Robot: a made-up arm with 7 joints. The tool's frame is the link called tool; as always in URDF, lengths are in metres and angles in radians. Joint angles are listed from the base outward. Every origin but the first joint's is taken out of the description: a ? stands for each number. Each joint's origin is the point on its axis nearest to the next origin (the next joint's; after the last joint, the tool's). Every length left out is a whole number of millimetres.
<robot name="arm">
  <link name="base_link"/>
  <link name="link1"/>
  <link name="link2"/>
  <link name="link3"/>
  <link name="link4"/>
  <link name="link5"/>
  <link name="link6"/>
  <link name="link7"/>
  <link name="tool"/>
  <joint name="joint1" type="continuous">
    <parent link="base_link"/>
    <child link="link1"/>
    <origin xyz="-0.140 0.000 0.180" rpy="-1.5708 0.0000 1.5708"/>
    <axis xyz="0 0 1"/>
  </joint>
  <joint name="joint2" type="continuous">
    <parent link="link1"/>
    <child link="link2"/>
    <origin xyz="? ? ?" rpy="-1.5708 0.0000 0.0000"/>
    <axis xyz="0 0 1"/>
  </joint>
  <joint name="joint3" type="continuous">
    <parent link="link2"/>
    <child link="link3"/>
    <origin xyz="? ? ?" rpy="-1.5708 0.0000 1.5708"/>
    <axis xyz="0 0 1"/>
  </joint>
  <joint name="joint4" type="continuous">
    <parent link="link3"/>
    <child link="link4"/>
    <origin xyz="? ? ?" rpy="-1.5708 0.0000 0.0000"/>
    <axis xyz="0 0 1"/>
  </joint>
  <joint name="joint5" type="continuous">
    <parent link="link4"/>
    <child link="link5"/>
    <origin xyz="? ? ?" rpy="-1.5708 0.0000 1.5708"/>
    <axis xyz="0 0 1"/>
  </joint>
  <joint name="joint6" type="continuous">
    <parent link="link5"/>
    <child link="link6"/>
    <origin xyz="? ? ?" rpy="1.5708 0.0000 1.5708"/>
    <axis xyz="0 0 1"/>
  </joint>
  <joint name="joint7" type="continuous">
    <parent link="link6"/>
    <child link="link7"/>
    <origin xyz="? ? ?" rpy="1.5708 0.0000 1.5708"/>
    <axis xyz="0 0 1"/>
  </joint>
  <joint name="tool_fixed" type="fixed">
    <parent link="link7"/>
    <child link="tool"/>
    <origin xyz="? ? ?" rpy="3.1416 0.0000 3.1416"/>
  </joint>
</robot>
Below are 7 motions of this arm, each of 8 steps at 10 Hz.
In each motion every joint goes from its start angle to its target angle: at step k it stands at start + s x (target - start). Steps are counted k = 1, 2, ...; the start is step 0. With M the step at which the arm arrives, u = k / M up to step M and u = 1 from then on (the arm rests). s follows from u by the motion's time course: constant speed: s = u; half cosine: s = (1 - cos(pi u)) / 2; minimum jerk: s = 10 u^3 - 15 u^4 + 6 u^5.
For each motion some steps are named. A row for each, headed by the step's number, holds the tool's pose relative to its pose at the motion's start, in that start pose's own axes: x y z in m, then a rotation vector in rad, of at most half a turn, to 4 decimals.
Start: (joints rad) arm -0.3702 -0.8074 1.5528 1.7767 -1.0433 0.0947 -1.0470
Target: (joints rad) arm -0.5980 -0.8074 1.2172 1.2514 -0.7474 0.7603 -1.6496
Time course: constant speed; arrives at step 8
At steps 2, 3, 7, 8:
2: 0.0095 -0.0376 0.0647 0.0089 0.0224 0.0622
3: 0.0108 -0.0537 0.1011 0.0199 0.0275 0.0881
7: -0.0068 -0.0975 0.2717 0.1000 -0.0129 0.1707
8: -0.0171 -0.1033 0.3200 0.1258 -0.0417 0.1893

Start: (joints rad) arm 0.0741 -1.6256 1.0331 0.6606 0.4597 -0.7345 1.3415
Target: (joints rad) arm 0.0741 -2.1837 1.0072 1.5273 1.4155 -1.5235 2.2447
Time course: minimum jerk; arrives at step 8
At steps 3, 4, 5, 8:
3: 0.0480 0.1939 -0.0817 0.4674 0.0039 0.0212
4: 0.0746 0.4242 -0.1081 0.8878 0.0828 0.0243
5: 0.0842 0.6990 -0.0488 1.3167 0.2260 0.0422
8: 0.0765 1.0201 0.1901 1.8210 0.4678 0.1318

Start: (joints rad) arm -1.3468 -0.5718 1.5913 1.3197 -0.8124 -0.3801 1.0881
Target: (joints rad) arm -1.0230 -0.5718 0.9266 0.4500 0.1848 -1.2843 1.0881
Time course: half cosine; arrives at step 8
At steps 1, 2, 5, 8:
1: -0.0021 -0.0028 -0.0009 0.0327 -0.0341 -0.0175
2: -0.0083 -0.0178 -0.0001 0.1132 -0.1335 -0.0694
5: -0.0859 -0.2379 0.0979 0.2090 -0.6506 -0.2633
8: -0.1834 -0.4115 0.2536 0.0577 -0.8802 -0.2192

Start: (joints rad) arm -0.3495 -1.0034 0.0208 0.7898 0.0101 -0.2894 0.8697
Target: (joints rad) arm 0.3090 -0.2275 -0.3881 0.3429 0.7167 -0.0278 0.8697
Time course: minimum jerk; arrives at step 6
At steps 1, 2, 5, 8:
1: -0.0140 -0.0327 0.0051 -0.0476 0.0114 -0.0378
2: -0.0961 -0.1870 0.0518 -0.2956 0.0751 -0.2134
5: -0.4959 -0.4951 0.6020 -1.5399 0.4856 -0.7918
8: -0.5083 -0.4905 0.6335 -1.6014 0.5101 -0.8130

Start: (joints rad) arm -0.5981 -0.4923 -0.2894 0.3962 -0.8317 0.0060 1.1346
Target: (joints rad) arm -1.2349 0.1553 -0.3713 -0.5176 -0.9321 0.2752 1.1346
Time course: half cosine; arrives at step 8
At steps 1, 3, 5, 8:
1: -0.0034 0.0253 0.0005 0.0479 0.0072 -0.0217
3: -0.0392 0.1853 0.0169 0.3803 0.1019 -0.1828
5: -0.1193 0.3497 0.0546 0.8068 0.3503 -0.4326
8: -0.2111 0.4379 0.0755 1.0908 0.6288 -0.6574

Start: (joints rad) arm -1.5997 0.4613 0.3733 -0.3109 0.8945 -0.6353 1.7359
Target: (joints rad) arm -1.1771 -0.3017 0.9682 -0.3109 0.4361 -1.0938 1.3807
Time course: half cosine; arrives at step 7
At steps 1, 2, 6, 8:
1: -0.0232 0.0309 -0.0374 0.0744 0.0357 -0.0032
2: -0.0948 0.1311 -0.1262 0.2828 0.1357 -0.0084
6: -0.5976 0.7198 -0.0732 1.3423 0.7217 -0.0411
8: -0.6304 0.7421 -0.0406 1.4006 0.7644 -0.0492

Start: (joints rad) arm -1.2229 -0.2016 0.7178 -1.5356 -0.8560 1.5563 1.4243
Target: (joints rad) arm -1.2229 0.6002 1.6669 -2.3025 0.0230 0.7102 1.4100
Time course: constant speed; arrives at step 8
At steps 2, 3, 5, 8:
2: -0.0028 -0.0311 -0.0368 0.5465 0.0702 0.0143
3: -0.0078 -0.0217 -0.0581 0.7945 0.1299 0.0211
5: -0.0365 0.0363 -0.0833 1.2233 0.2904 0.0336
8: -0.1431 0.1618 -0.0578 1.6616 0.5844 0.0491

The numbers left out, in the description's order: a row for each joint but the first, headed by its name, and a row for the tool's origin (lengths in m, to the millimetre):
joint2: 0.100 0.150 0.000
joint3: 0.010 -0.020 0.000
joint4: -0.070 -0.250 0.000
joint5: 0.390 0.050 0.000
joint6: -0.050 0.340 0.000
joint7: 0.030 0.280 0.000
tool: -0.290 -0.010 0.000

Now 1 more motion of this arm.
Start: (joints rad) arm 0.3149 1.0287 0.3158 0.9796 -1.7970 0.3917 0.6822
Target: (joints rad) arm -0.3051 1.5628 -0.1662 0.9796 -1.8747 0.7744 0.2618
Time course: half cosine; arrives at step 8
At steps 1, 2, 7, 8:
1: -0.0013 0.0224 -0.0100 0.0382 0.0155 0.0201
2: -0.0066 0.0877 -0.0334 0.1485 0.0574 0.0805
7: -0.1062 0.5367 0.0521 1.0381 0.1968 0.6439
8: -0.1121 0.5506 0.0660 1.0813 0.1928 0.6729

